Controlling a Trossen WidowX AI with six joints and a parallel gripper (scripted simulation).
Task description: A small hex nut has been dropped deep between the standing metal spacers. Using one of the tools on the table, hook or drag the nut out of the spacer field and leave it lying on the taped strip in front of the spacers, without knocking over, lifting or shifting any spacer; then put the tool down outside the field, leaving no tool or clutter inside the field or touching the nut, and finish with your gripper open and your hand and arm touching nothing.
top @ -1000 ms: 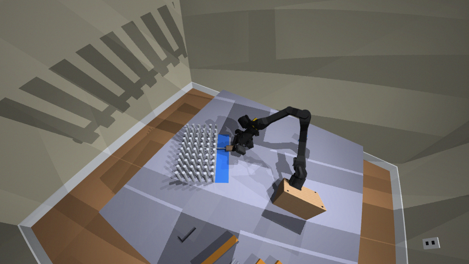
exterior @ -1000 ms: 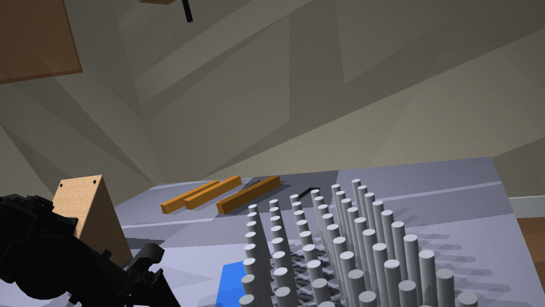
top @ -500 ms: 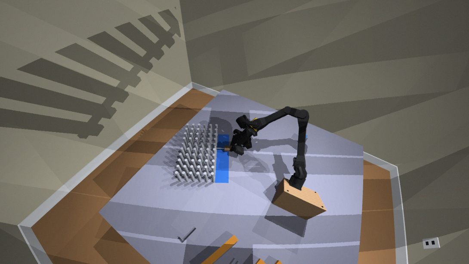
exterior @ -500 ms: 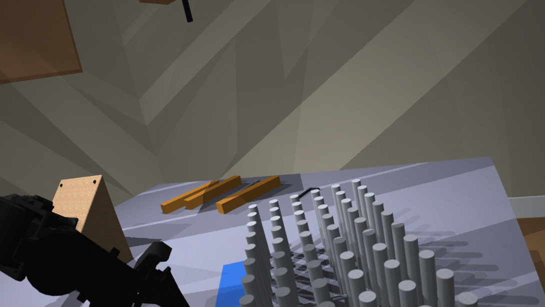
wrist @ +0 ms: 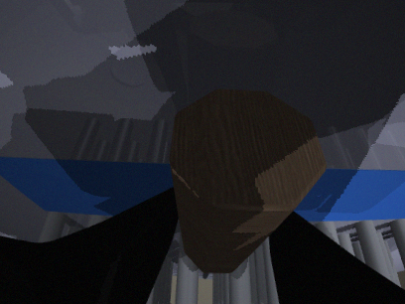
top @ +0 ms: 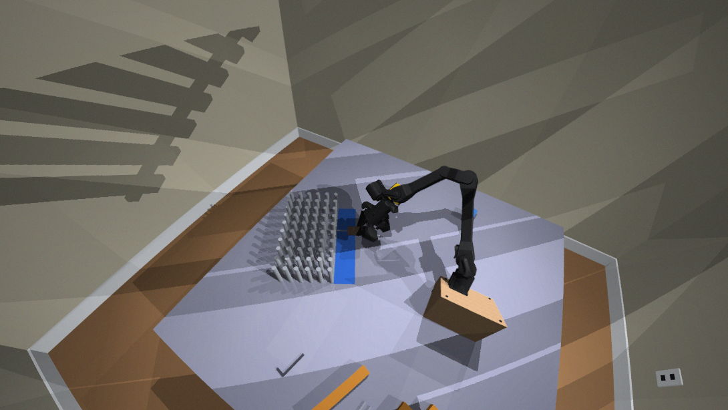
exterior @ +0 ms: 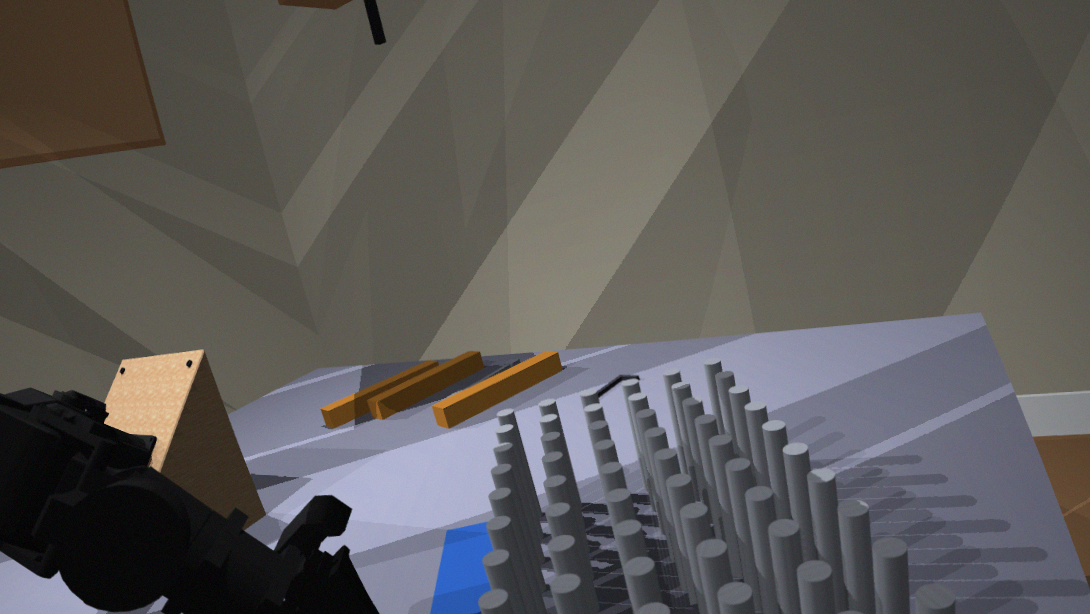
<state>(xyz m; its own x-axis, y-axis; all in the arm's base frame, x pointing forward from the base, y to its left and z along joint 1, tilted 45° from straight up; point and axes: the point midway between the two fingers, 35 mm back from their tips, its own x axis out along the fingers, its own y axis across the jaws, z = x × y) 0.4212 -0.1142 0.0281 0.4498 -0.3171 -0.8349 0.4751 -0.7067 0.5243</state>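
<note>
Now: gripper tip 60 mm to the right of the blue taped strip, 20 mm short of it and 20 mm above it. Round my gripper tip: yellow block 290 mm to the right, 60 mm behind; hex nut 180 mm ahead, 100 mm to the left, 20 mm below; wooden-handled pick 90 mm ahead, 50 mm to the left.
</note>
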